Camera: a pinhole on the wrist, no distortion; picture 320 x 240 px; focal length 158.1 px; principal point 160.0 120.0 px. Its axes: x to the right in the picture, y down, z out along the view. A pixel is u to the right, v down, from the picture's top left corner.
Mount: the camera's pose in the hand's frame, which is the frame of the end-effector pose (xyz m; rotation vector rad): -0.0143 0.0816 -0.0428 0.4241 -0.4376 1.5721
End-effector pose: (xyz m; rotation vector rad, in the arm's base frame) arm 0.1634 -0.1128 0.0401 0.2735 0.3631 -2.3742
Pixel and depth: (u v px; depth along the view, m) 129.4 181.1 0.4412
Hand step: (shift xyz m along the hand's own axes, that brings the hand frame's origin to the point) -0.1792 -0.2274 0.2864
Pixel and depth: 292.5 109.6 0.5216
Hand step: 0.0025 0.1850 0.6305
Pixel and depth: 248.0 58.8 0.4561
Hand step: 0.1525 0.0683 0.4822
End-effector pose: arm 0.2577 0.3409 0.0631 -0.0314 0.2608 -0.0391
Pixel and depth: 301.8 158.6 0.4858
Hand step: -0.1504 0.1962 0.5961
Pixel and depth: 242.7 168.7 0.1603
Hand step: -0.0668 0.0679 0.1367
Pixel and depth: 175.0 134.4 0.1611
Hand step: -0.0290 0.0103 0.1025
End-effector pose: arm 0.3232 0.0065 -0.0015 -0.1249 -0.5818 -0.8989
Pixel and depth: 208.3 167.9 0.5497
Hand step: -0.1861 -0.0674 0.5107
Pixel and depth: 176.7 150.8 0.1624
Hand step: -0.0461 0.0106 0.1042
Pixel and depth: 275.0 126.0 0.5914
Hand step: -0.0537 0.1405 0.6854
